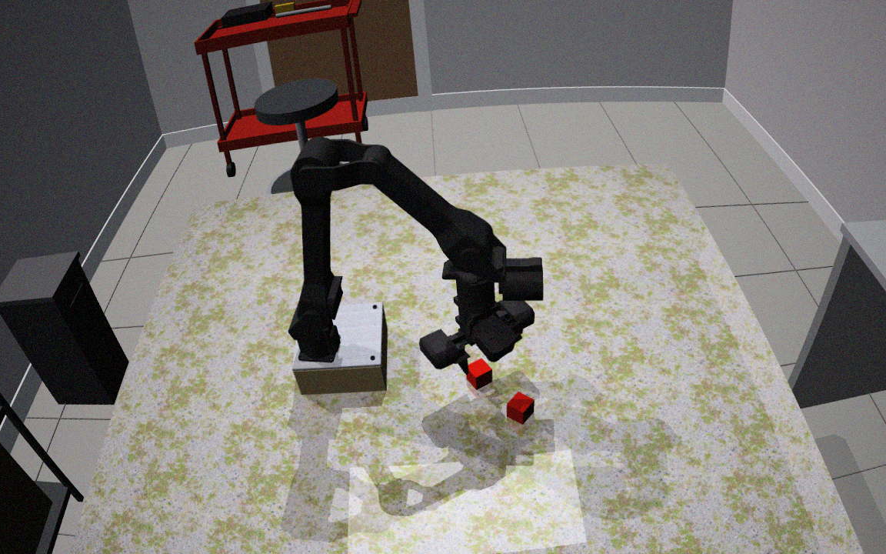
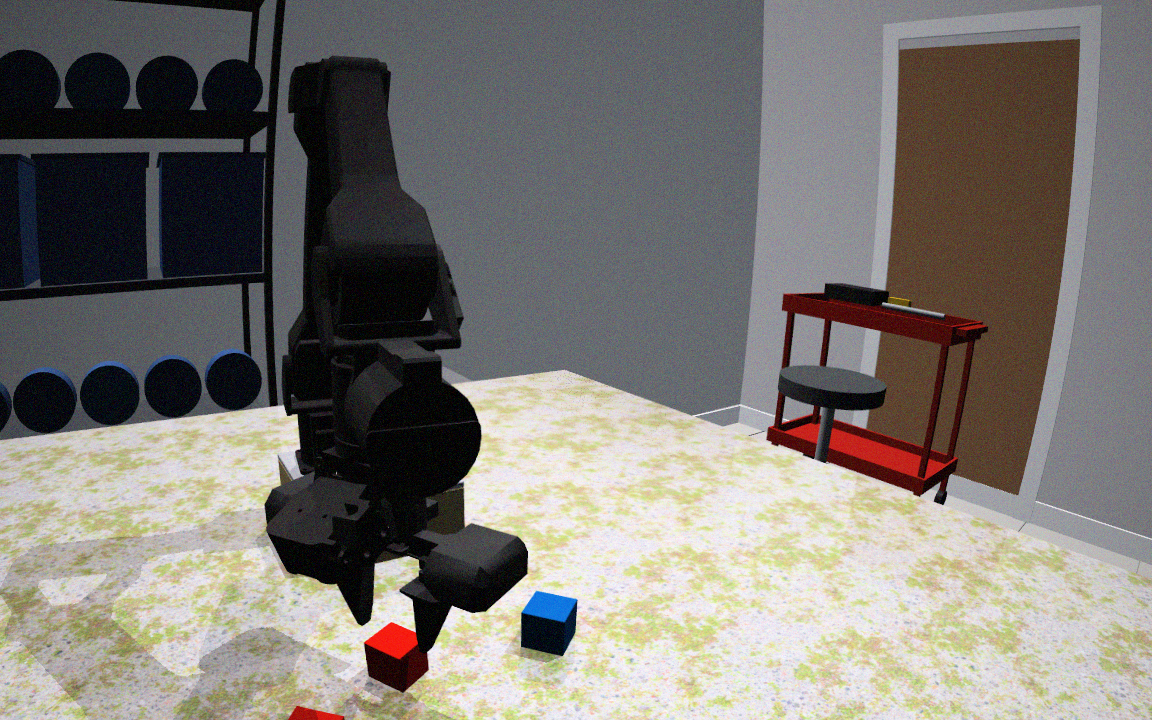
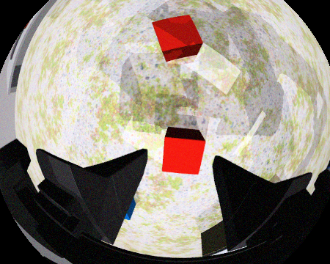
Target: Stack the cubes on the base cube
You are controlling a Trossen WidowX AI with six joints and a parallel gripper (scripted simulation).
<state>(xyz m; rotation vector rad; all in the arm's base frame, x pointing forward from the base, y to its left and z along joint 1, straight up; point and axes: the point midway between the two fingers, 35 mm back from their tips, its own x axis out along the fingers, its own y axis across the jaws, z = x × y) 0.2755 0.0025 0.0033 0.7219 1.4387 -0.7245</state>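
Now: gripper tip 13 cm to the right of the blue cube and 2 cm above it.
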